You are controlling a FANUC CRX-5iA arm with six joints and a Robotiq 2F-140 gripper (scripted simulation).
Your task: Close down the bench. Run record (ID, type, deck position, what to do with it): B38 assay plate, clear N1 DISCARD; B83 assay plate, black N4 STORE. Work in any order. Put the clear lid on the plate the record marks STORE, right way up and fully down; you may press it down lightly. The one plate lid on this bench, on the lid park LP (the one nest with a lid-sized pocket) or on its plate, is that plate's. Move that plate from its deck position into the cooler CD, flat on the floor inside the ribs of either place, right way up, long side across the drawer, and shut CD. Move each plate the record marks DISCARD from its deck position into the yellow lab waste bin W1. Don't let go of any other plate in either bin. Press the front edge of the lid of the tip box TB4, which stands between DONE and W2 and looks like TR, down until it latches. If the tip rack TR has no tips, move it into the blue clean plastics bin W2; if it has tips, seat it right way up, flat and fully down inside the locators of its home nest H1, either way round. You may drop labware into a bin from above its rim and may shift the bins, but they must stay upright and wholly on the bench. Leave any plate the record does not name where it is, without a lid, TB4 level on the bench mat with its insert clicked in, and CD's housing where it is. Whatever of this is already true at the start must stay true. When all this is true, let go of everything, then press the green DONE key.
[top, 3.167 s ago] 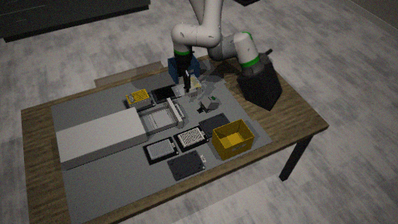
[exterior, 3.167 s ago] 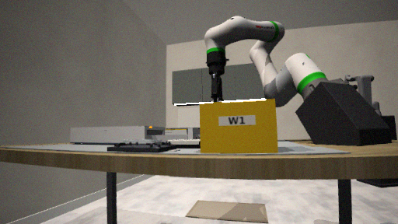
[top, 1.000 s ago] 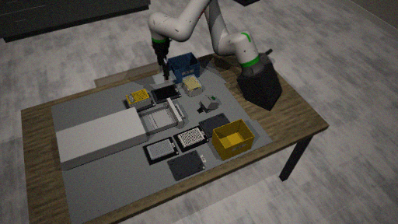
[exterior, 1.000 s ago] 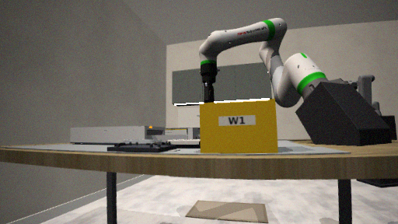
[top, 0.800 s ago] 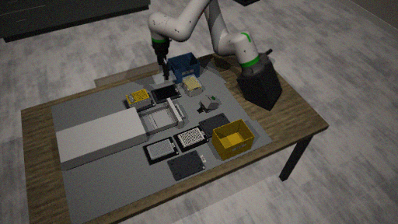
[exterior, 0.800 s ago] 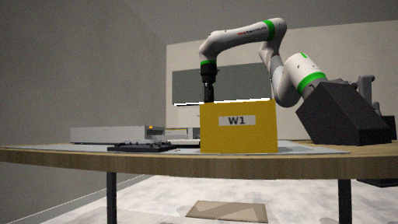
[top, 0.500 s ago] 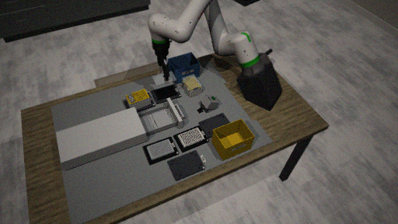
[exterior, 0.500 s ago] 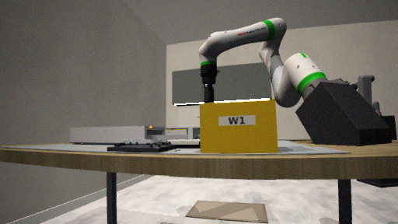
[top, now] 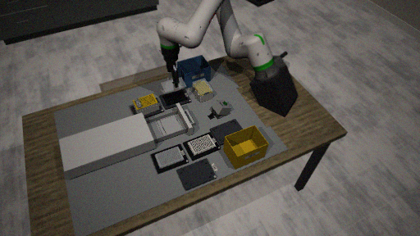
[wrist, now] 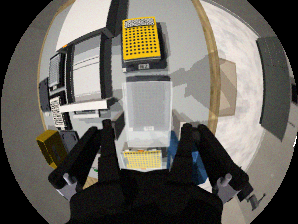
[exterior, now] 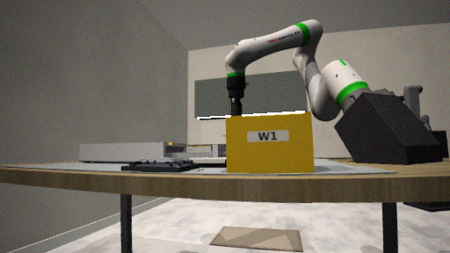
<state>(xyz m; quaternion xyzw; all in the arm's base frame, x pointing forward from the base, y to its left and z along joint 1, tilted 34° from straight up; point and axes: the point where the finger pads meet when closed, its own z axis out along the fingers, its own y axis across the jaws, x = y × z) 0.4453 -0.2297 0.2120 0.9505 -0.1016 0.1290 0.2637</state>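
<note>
The black plate lies 12 cm below my hand. From my hand the other things lie so: clear lid: 2 cm below; then yellow tip rack TR: 17 cm ahead, 4 cm to the right, 9 cm below; then blue bin W2: 20 cm behind, 8 cm to the right, 10 cm below.
</note>
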